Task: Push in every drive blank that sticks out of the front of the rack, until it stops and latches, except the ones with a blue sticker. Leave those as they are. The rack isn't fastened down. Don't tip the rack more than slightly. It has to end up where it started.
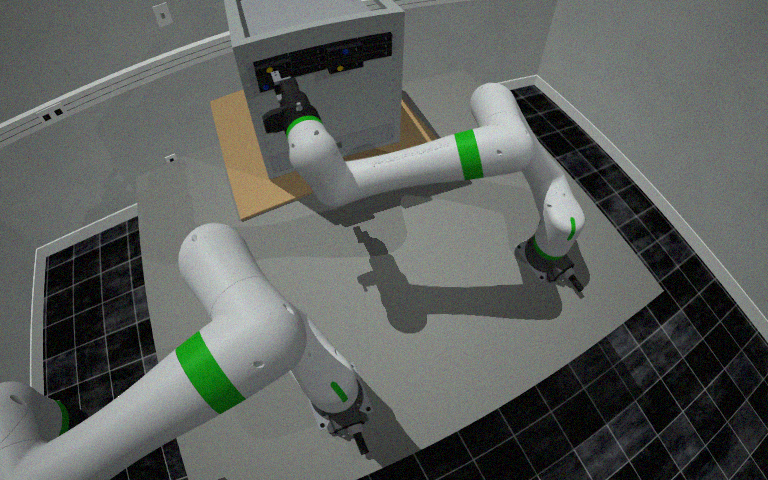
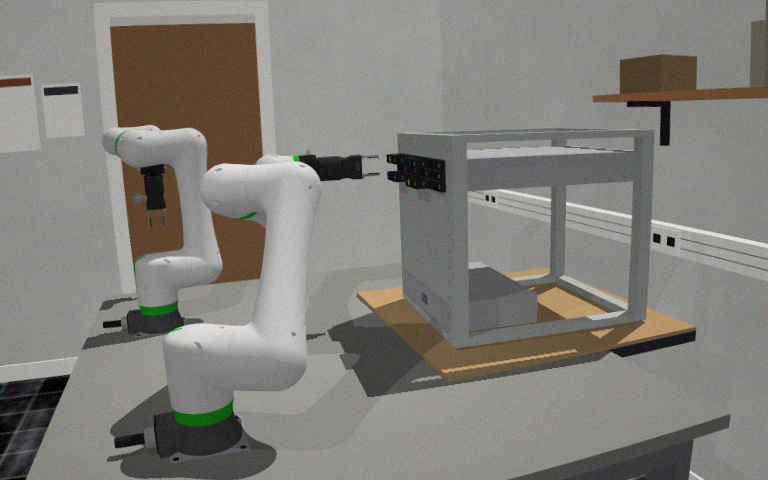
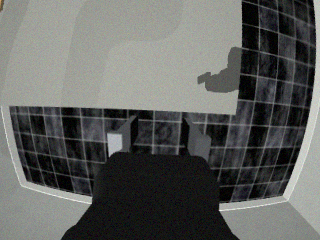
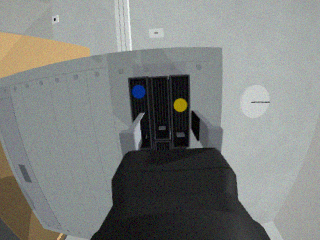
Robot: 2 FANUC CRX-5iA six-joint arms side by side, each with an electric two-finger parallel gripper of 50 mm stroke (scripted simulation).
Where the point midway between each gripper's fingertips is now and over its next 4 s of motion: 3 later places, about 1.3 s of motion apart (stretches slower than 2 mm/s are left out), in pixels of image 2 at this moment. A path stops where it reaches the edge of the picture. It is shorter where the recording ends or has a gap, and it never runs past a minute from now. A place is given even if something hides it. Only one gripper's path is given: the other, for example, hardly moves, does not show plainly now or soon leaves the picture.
My right gripper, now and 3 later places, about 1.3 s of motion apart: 378, 165; 383, 172; 390, 184; 414, 182
